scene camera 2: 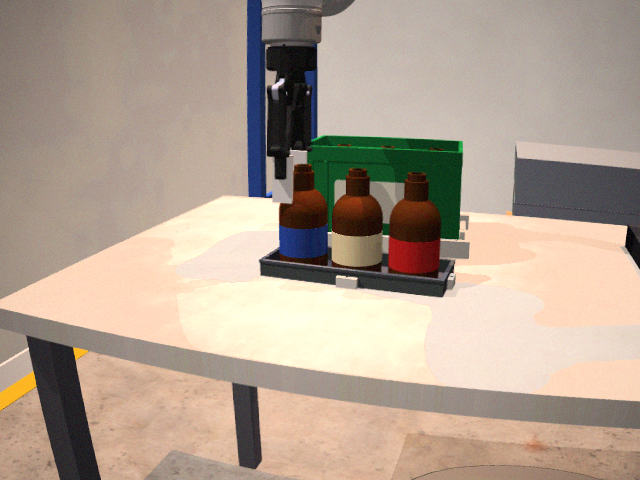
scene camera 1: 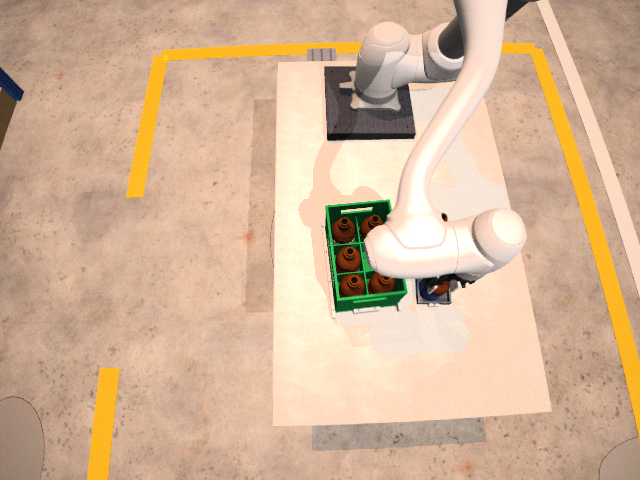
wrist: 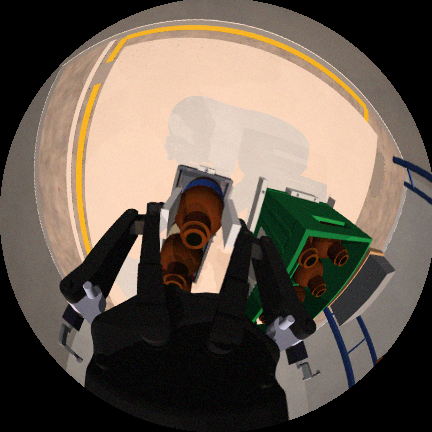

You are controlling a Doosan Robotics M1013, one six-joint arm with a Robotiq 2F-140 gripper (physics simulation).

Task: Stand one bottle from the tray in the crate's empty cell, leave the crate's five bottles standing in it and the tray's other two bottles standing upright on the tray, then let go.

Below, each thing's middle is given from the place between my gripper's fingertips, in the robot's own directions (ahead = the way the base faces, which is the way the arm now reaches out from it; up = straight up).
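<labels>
Blue-labelled brown bottle (scene camera 2: pixel 303 225): 2 cm behind my hand, 2 cm below.
</labels>
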